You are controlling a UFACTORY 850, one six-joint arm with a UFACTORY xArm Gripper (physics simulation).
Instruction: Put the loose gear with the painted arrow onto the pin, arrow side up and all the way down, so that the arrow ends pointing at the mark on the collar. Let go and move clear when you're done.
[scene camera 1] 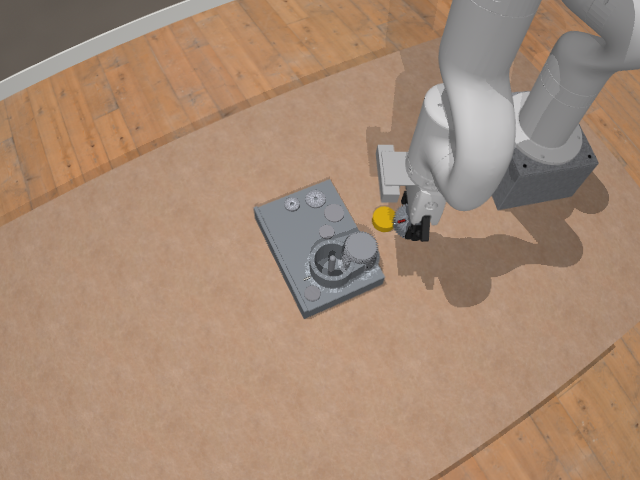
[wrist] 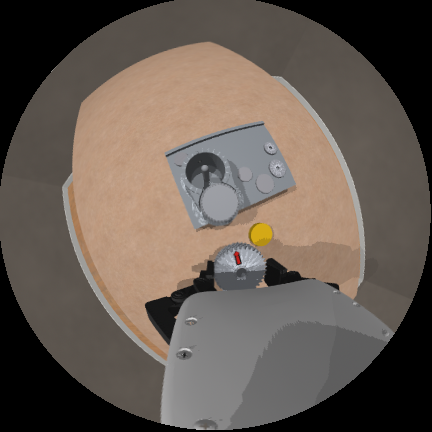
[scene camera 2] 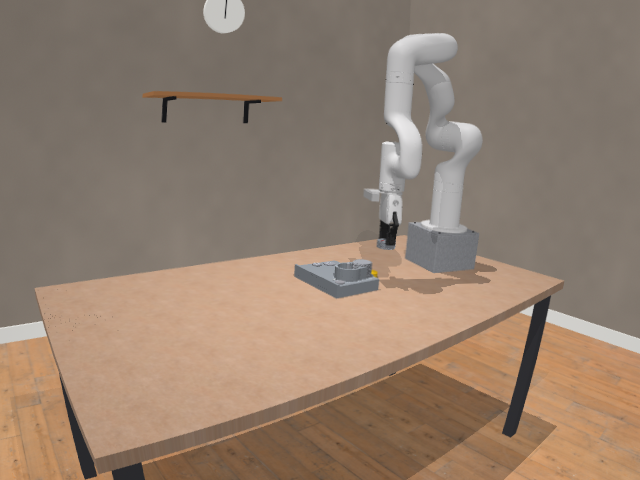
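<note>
The loose grey gear (scene camera 1: 400, 221) (scene camera 2: 385, 245) (wrist: 240, 267) with the red painted arrow is held between the black fingers of my gripper (wrist: 239, 271), arrow side up. My gripper is shut on it and holds it above the table, beside the grey base. In the wrist view the arrow points away from the gripper body, toward the base. The pin (scene camera 1: 332, 258) (wrist: 205, 168) stands inside the round collar (scene camera 1: 314, 272) (wrist: 187, 172) on the base (scene camera 1: 279, 232) (scene camera 2: 315, 279) (wrist: 235, 145). A small light mark (scene camera 1: 307, 278) shows beside the collar in scene camera 1.
A large toothed gear (scene camera 1: 360, 248) (wrist: 219, 202) stands raised right next to the collar. Two small gears (scene camera 1: 292, 203) (scene camera 1: 315, 198) and several flat discs sit on the base. A yellow disc (scene camera 1: 384, 219) (scene camera 2: 374, 273) (wrist: 261, 234) lies on the table between the base and the gripper.
</note>
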